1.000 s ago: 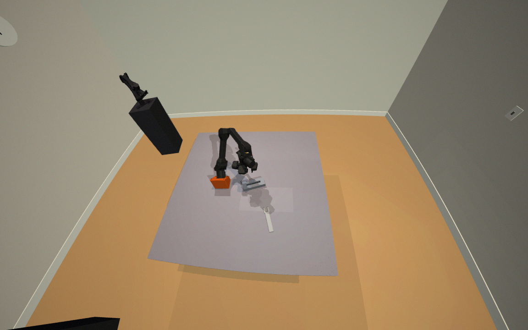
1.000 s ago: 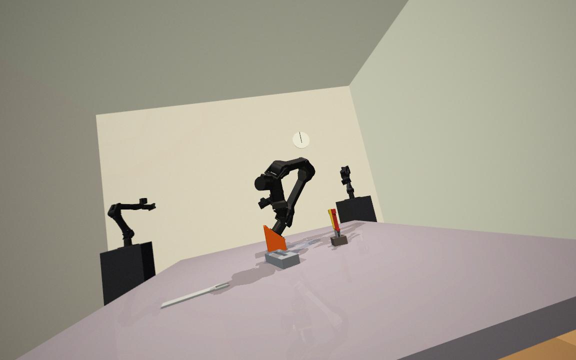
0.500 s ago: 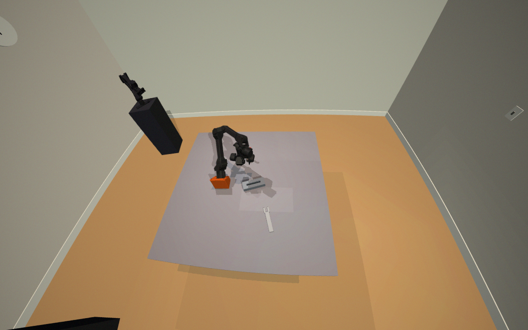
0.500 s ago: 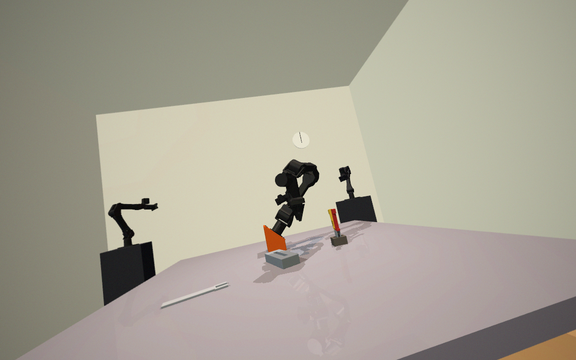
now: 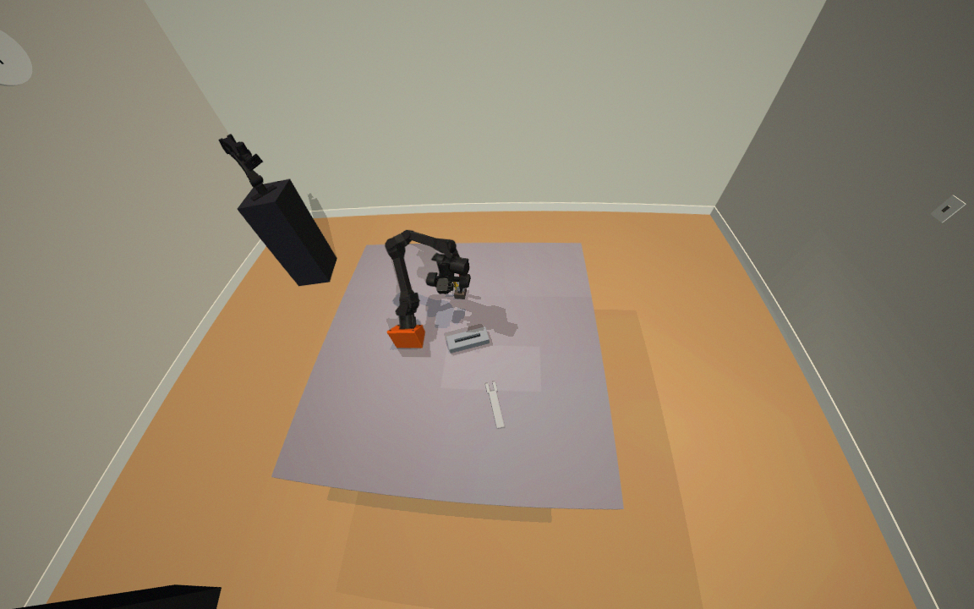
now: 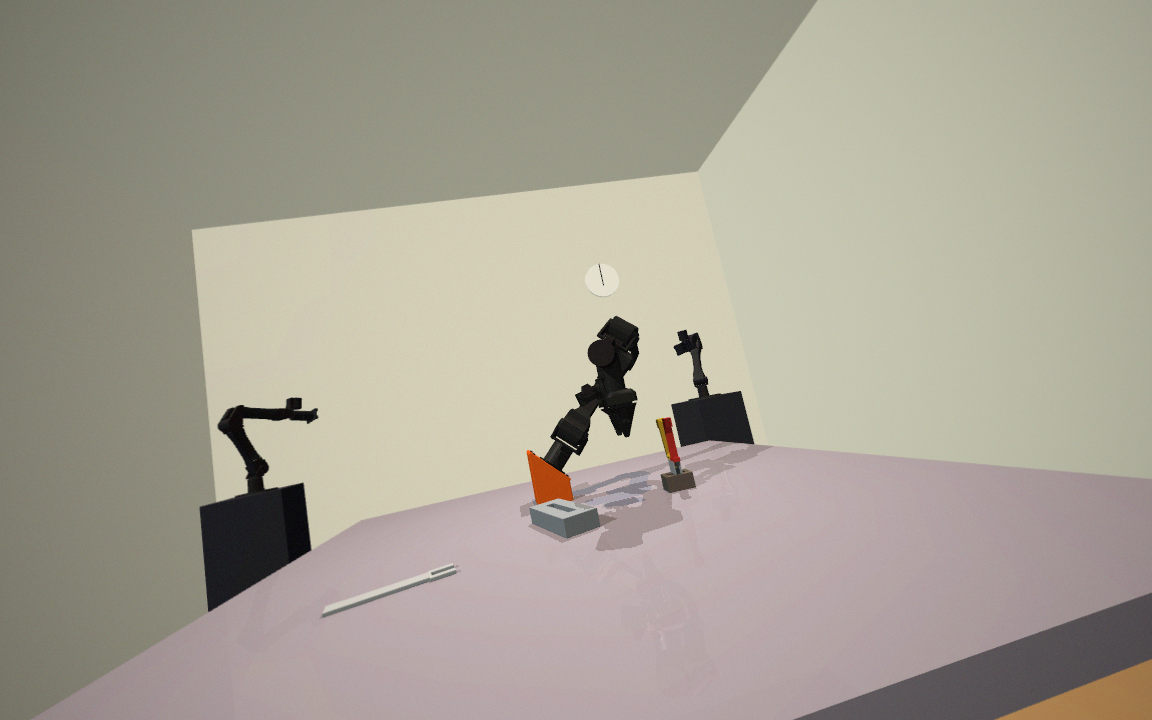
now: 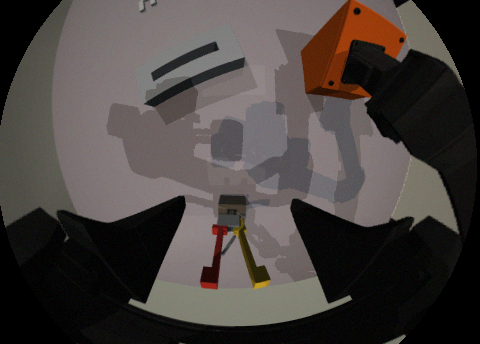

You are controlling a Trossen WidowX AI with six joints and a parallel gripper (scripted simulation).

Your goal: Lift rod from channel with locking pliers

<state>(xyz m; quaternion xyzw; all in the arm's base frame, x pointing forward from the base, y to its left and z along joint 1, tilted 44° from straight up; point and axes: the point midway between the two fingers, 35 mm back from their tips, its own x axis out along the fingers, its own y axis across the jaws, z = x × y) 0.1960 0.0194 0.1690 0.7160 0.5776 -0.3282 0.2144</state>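
Now: gripper tip 10 cm to the right of the yellow handle, 4 cm above it and 1 cm short of it. From my gripper tip the other things lie so: brown holster: 13 cm below, 9 cm to the left, 3 cm ahead; then dark rod: 19 cm to the right, 13 cm below, 5 cm ahead; then grey channel block: 19 cm to the right, 12 cm below, 5 cm ahead.
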